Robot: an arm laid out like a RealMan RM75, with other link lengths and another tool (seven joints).
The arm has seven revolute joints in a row. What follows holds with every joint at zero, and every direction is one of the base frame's.
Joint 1 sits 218.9 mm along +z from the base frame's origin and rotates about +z.
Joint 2 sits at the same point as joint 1 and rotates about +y.
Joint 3 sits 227.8 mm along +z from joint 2 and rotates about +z.
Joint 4 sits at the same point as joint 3 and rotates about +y.
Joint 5 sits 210 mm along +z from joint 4 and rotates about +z.
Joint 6 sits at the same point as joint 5 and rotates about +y.
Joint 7 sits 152.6 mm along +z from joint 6 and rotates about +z.
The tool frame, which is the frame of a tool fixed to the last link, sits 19 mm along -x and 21 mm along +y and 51 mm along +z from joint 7; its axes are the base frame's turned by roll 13.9, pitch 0 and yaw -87.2 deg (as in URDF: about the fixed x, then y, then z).
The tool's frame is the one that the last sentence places.
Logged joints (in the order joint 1, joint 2, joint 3, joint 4, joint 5, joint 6, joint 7), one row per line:
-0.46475 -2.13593 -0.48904 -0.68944 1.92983 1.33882 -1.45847
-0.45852 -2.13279 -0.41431 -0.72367 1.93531 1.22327 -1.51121
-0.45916 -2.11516 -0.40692 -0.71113 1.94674 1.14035 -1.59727
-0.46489 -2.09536 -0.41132 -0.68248 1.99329 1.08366 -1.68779
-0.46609 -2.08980 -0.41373 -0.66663 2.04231 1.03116 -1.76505
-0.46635 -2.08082 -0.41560 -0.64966 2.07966 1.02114 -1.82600
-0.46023 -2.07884 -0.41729 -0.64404 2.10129 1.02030 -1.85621
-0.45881 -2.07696 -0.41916 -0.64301 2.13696 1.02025 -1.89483
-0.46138 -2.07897 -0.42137 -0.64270 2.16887 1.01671 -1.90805
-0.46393 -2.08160 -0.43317 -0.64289 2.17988 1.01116 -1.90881
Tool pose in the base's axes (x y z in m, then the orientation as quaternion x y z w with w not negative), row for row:
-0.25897 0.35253 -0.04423 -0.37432 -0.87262 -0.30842 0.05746
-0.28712 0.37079 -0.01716 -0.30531 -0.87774 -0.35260 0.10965
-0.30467 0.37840 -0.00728 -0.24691 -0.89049 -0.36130 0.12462
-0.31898 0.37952 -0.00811 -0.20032 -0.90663 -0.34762 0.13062
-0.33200 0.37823 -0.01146 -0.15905 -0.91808 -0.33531 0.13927
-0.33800 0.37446 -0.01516 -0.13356 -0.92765 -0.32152 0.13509
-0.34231 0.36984 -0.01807 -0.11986 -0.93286 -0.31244 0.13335
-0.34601 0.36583 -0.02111 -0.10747 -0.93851 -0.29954 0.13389
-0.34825 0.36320 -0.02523 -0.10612 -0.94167 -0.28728 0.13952
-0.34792 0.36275 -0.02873 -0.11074 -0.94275 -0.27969 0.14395
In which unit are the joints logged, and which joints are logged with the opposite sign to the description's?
The joints are logged in radians. Opposite sign: joint 3, joint 4.
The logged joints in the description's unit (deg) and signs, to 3 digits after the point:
-26.628 -122.380 28.020 39.502 110.571 76.709 -83.564
-26.271 -122.200 23.738 41.463 110.885 70.088 -86.586
-26.308 -121.190 23.315 40.745 111.540 65.337 -91.517
-26.636 -120.055 23.567 39.103 114.207 62.089 -96.703
-26.705 -119.737 23.705 38.195 117.016 59.081 -101.130
-26.720 -119.222 23.812 37.223 119.156 58.507 -104.622
-26.369 -119.109 23.909 36.901 120.395 58.459 -106.353
-26.288 -119.001 24.016 36.842 122.439 58.456 -108.566
-26.435 -119.116 24.143 36.824 124.267 58.253 -109.323
-26.581 -119.267 24.819 36.835 124.898 57.935 -109.367

